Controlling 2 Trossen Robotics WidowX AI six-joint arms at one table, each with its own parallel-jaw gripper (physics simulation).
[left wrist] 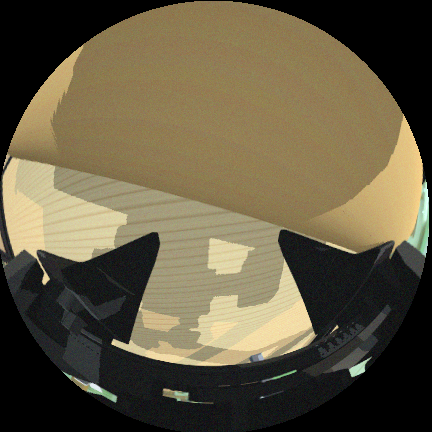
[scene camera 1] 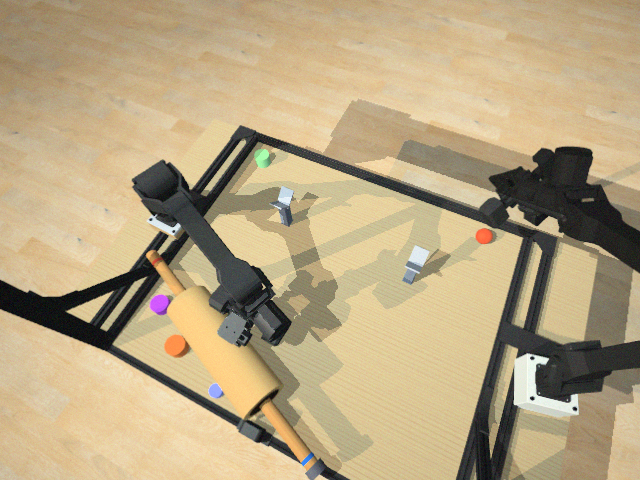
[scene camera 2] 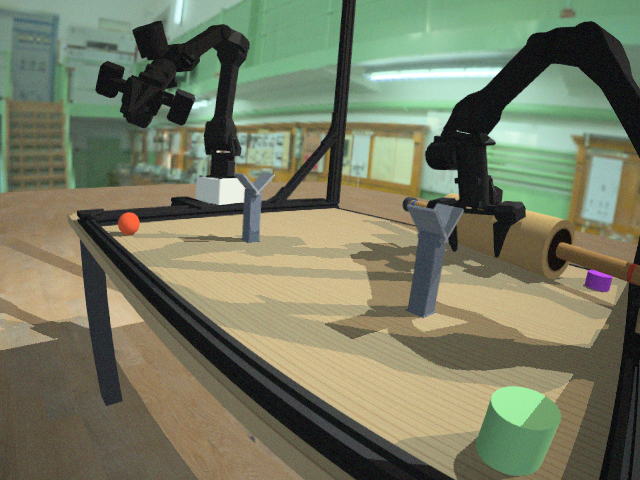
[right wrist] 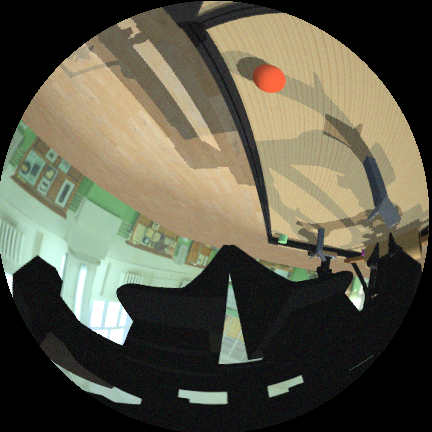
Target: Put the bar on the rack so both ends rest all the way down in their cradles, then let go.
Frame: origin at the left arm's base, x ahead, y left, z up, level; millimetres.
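Seen in the pictures: left gripper, between the fingertips: [left wrist: 219,237] [scene camera 1: 249,325] [scene camera 2: 475,254] [right wrist: 383,237]; right gripper, between the fingertips: [scene camera 1: 490,178] [scene camera 2: 129,115] [right wrist: 227,249]; left arm's base, origin of its link: [right wrist: 325,257]; right arm's base, origin of its link: [scene camera 1: 552,382] [scene camera 2: 221,177].
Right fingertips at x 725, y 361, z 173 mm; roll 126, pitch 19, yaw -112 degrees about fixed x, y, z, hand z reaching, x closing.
Offsets run from my right fingertips to a thing's top centre.
The bar is a tan rolling pin [scene camera 1: 223,352] [scene camera 2: 528,243] [left wrist: 225,112] with thin handles. It lies on the table near the front left edge in scene camera 1. My left gripper [scene camera 1: 253,329] [scene camera 2: 475,238] [left wrist: 219,237] is open and empty. It hangs low right beside the roller, on the side facing the table's middle. The rack is two grey Y-topped posts, one @[dx -443, dy -211, dz -94 mm] [scene camera 1: 285,205] [scene camera 2: 430,257] nearer the bar and one @[dx -72, dy -214, dz -94 mm] [scene camera 1: 415,264] [scene camera 2: 252,210] farther off. Both cradles are empty. My right gripper [scene camera 1: 509,188] [scene camera 2: 139,111] [right wrist: 227,249] is shut on nothing, raised high beyond the table's edge.
A green cylinder @[dx -620, dy -60, dz -182 mm] [scene camera 1: 262,157] [scene camera 2: 518,429] and a red ball @[dx +60, dy -17, dz -176 mm] [scene camera 1: 484,235] [scene camera 2: 129,223] [right wrist: 268,78] sit near the table corners. Purple @[dx -599, dy -578, dz -193 mm] [scene camera 1: 159,304], orange @[dx -494, dy -641, dz -186 mm] [scene camera 1: 176,346] and blue @[dx -352, dy -678, dz -198 mm] [scene camera 1: 215,390] discs lie beside the bar. A black frame [scene camera 1: 366,173] rims the table.
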